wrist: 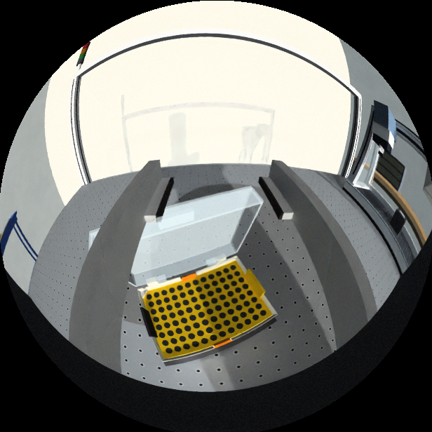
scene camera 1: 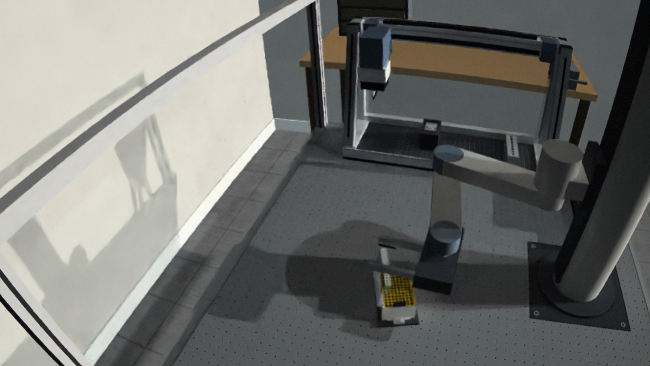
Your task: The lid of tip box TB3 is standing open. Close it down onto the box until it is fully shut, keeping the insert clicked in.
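Pixels of known places: gripper, fingertip midpoint: [scene camera 1: 373, 251]; arm's base at its link origin: [scene camera 1: 574, 286].
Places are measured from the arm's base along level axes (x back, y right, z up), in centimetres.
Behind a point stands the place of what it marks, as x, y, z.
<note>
Tip box TB3 [scene camera 1: 398, 314] @[-50.0, -22.6, 4.1] stands on the perforated table. Its yellow insert [scene camera 1: 404, 295] @[-49.6, -18.4, 7.0] [wrist: 204, 310] sits in the box and looks level, with orange tabs at two edges. The clear lid [scene camera 1: 378, 292] @[-55.6, -22.2, 11.2] [wrist: 200, 231] stands open, tilted up from the hinge edge, on the box's left side in the scene view. My gripper [scene camera 1: 380, 256] @[-58.7, -15.0, 17.5] [wrist: 216, 168] is shut with nothing between its fingers, which stand a wide gap apart even so. The fingers are near the lid's upper part. In the wrist view the left finger hides part of the lid; whether they touch I cannot tell.
A gantry machine [scene camera 1: 387, 157] @[-67.5, 45.0, 4.7] stands at the back, before a wooden table [scene camera 1: 465, 62]. The arm's column [scene camera 1: 607, 225] @[-2.8, -6.9, 29.9] is on the right. A framed panel's rail [scene camera 1: 150, 102] @[-100.4, -28.3, 60.4] [wrist: 205, 35] runs along the left in the scene view and across the far side in the wrist view.
</note>
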